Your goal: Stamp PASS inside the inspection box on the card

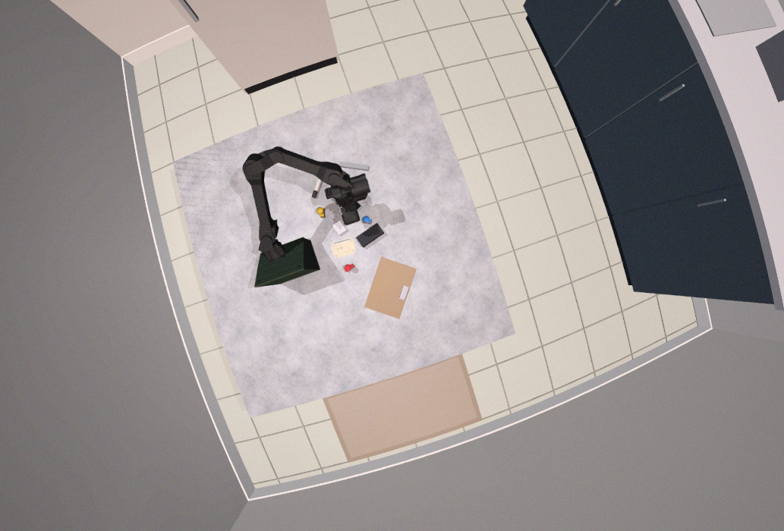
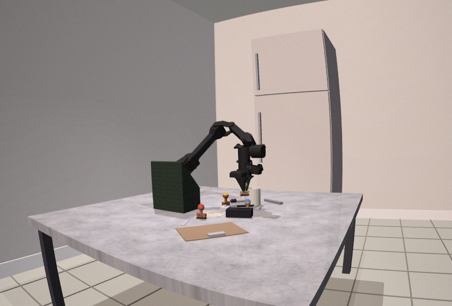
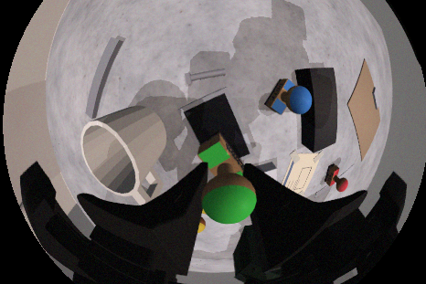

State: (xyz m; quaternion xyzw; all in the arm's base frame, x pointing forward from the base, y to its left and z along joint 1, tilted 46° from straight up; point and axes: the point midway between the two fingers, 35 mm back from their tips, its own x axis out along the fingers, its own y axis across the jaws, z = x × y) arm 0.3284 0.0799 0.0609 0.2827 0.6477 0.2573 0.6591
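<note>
My gripper tip is 9 cm past the cream card, 14 cm to the left of it and 9 cm above it. Round my gripper tip: green-knobbed PASS stamp (right at my gripper tip); white cup (2 cm behind, 10 cm to the left, 5 cm below); blue-knobbed stamp (5 cm ahead, 7 cm to the right, 7 cm below).
</note>
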